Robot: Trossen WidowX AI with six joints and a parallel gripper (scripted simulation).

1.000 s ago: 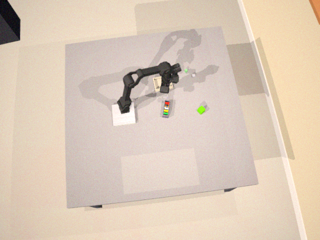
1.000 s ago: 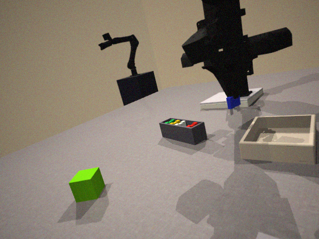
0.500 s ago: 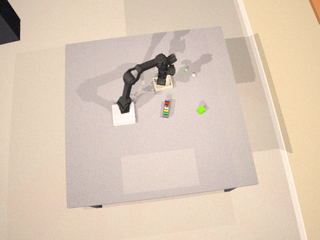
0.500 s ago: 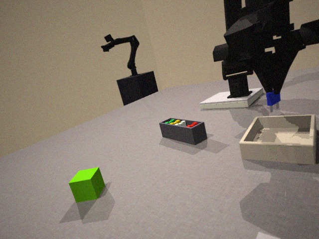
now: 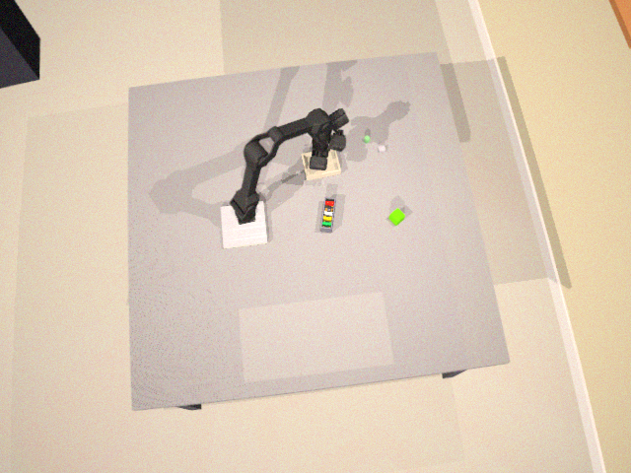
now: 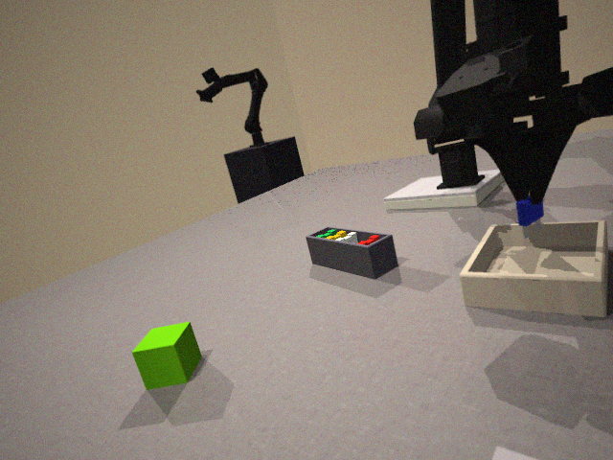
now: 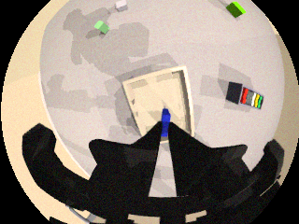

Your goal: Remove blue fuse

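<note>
Right now the blue fuse is 10 mm below my gripper tip. Also, from my gripper tip: bright green cube 230 mm ahead, 270 mm to the right, 50 mm below; then beige tray 70 mm below.
</note>
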